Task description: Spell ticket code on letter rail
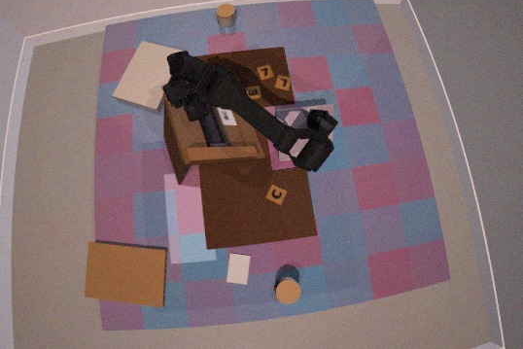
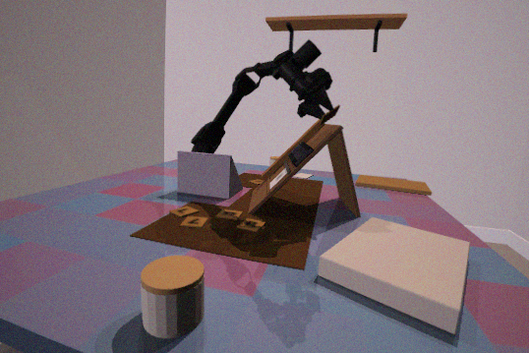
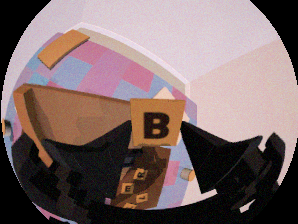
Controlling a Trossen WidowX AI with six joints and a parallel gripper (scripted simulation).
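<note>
The white ticket is 14 cm behind my gripper tip, 1 cm to the right of it and 19 cm below it. Also, from my gripper tip: brown mat: 25 cm behind, 4 cm to the left, 29 cm below; then cream slab: 20 cm ahead, 22 cm to the right, 27 cm below; then orange letter tile: right at my gripper tip.
</note>
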